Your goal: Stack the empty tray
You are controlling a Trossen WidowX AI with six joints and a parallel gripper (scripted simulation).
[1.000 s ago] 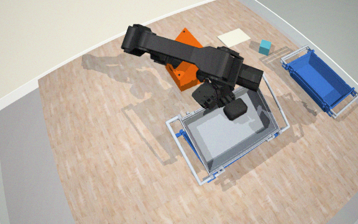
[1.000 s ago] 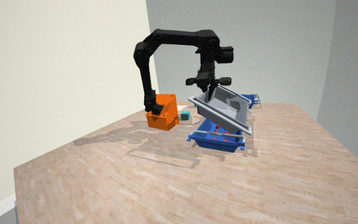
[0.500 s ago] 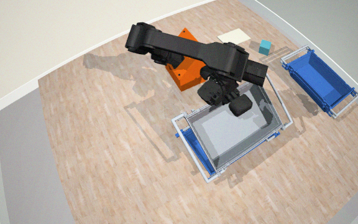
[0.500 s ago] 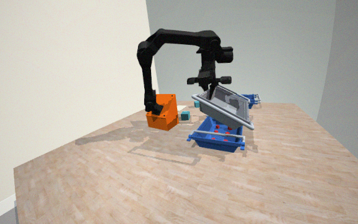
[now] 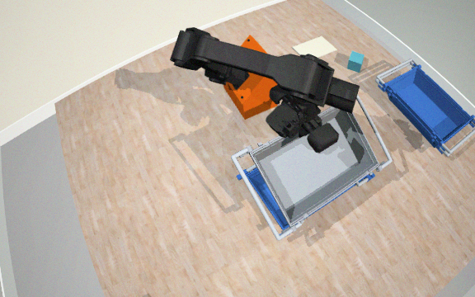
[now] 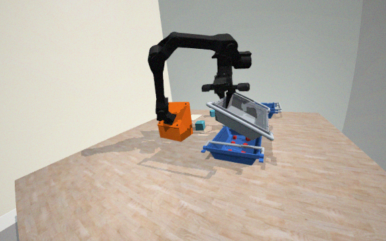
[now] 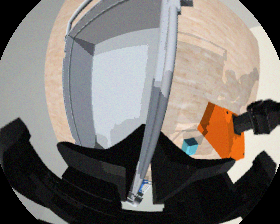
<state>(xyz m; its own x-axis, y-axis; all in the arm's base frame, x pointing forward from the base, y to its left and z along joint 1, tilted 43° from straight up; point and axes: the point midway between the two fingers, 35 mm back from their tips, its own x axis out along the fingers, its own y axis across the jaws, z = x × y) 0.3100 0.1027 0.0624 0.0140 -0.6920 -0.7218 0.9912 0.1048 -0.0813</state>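
My gripper tip is 8 cm short of the grey tray, 1 cm to the right of it and 1 cm above it. Also, from my gripper tip: cream sheet (44 cm behind, 33 cm to the left, 18 cm below).
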